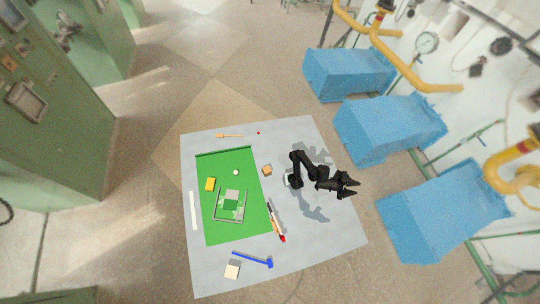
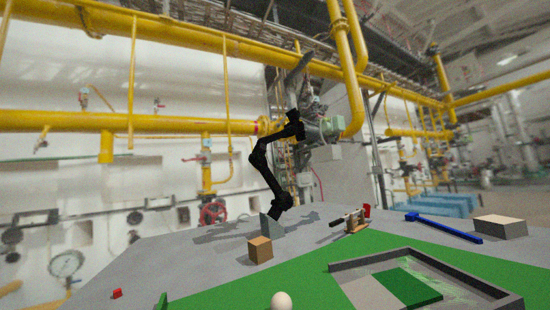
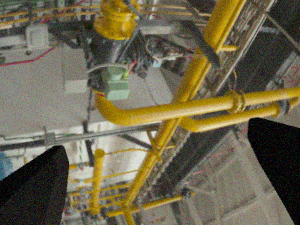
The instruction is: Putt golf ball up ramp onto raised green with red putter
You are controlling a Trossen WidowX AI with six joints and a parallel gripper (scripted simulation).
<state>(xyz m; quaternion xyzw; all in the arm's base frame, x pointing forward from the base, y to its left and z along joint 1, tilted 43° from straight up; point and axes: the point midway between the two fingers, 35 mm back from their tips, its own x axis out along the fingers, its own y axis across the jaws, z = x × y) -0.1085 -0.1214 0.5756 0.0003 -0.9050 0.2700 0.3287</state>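
My gripper tip is now 55 cm above the stand, 35 cm short of it and 3 cm to the left of it. Also, from my gripper tip: orange cube (56 cm below, 45 cm to the right, 29 cm ahead); then white golf ball (56 cm below, 53 cm ahead, 51 cm to the right); then blue putter (57 cm below, 57 cm ahead, 15 cm to the left).
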